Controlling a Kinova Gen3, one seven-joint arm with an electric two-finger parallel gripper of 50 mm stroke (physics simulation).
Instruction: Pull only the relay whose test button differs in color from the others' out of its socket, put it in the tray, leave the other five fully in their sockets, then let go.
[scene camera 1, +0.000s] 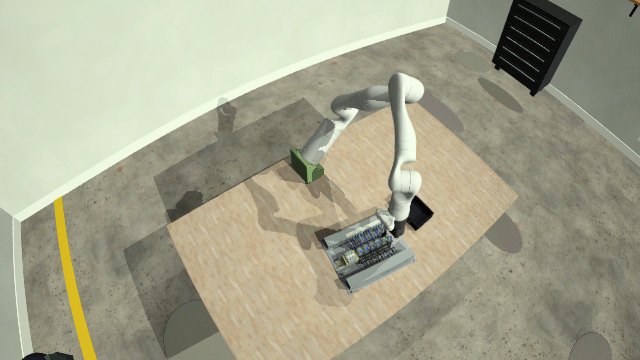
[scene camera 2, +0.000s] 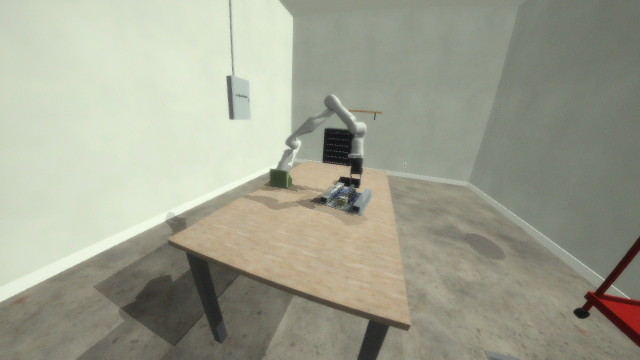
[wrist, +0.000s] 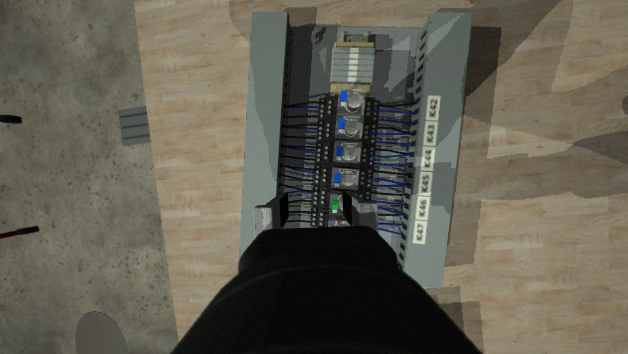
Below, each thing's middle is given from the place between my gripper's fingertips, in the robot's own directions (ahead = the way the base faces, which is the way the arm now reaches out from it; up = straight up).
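The grey panel (scene camera 1: 334, 254) is 90 mm below my hand, and it's also 50 mm to the right of my hand and 30 mm behind it.
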